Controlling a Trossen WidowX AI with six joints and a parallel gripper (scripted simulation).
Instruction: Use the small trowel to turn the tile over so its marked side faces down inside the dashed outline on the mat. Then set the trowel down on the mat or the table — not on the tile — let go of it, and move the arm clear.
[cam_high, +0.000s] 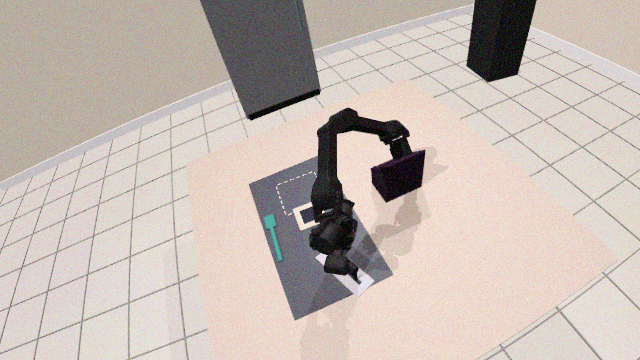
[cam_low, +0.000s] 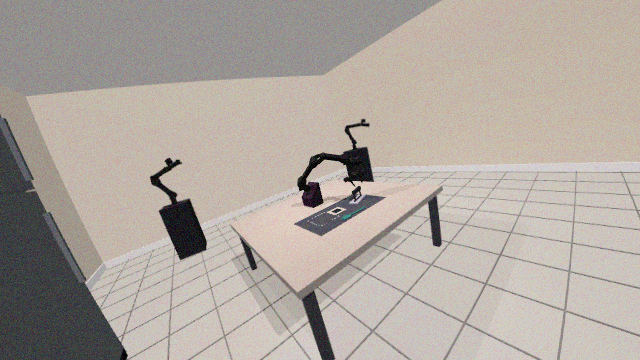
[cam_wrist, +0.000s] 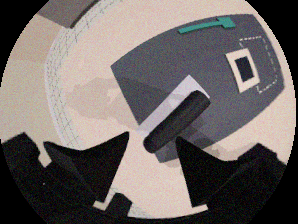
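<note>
Right now the dark grey mat is 60 mm ahead of my gripper tip, 250 mm to the right of it and 130 mm below it. The rest, counted from my gripper tip: teal trowel 200 mm ahead, 260 mm to the right, 100 mm below; tile 50 mm ahead, 280 mm to the right, 100 mm below.
</note>
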